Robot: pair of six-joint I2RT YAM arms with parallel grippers.
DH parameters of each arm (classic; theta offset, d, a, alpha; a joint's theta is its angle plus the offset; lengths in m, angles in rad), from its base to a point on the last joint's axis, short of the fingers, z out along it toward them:
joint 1: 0 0.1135 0.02 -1.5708
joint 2: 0 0 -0.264 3.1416
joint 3: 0.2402 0 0.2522 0
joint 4: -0.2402 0 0.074 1.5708
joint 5: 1.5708 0 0 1.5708
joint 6: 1.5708 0.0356 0 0
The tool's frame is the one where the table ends.
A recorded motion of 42 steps. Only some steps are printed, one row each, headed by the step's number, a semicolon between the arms.
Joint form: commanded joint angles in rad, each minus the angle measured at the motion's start. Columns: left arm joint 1, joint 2, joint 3, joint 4, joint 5, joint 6; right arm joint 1, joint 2, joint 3, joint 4, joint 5, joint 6.
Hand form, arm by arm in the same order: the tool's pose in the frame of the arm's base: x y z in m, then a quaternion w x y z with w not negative. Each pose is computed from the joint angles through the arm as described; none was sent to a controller.
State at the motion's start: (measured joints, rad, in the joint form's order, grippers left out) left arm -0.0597 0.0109 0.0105 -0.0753 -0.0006 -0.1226; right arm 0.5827 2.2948 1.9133 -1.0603 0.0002 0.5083
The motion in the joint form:
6: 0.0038 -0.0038 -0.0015 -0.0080 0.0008 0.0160; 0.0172 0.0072 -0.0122 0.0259 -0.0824 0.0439
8: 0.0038 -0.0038 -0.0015 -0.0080 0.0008 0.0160; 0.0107 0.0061 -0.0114 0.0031 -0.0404 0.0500
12: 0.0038 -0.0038 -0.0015 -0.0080 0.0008 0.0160; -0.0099 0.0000 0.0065 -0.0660 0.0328 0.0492
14: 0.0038 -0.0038 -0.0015 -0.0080 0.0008 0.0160; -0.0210 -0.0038 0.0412 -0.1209 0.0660 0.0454
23: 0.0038 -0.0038 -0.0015 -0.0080 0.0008 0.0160; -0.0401 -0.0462 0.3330 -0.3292 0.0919 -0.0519
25: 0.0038 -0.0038 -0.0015 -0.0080 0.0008 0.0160; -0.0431 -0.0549 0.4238 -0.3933 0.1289 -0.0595
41: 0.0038 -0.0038 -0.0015 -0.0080 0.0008 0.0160; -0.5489 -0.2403 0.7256 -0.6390 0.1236 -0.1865
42: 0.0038 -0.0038 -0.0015 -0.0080 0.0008 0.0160; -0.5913 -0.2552 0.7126 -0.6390 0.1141 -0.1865
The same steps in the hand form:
6: 0.1099 -0.0062 0.1669 0.67551 -0.01856 0.73506 -0.05508; 0.3781 0.2621 0.1612 0.03440 -0.02655 0.99651 0.07122
8: 0.1099 -0.0062 0.1669 0.67551 -0.01856 0.73506 -0.05508; 0.3786 0.2571 0.1615 0.03710 -0.01866 0.99798 0.04800
12: 0.1099 -0.0062 0.1669 0.67551 -0.01856 0.73506 -0.05508; 0.3808 0.2442 0.1681 0.03817 -0.00706 0.99924 0.00467
14: 0.1099 -0.0062 0.1669 0.67551 -0.01856 0.73506 -0.05508; 0.3829 0.2382 0.1783 0.04002 -0.00311 0.99910 -0.01403
23: 0.1099 -0.0062 0.1669 0.67551 -0.01856 0.73506 -0.05508; 0.3872 0.2296 0.2709 0.10034 -0.03875 0.99419 0.00251
25: 0.1099 -0.0062 0.1669 0.67551 -0.01856 0.73506 -0.05508; 0.3841 0.2247 0.2973 0.12442 -0.03813 0.99148 -0.00582
41: 0.1099 -0.0062 0.1669 0.67551 -0.01856 0.73506 -0.05508; 0.3621 0.0078 0.4342 0.23265 0.15336 0.96020 -0.01942
42: 0.1099 -0.0062 0.1669 0.67551 -0.01856 0.73506 -0.05508; 0.3584 -0.0071 0.4364 0.23244 0.17269 0.95696 -0.01962

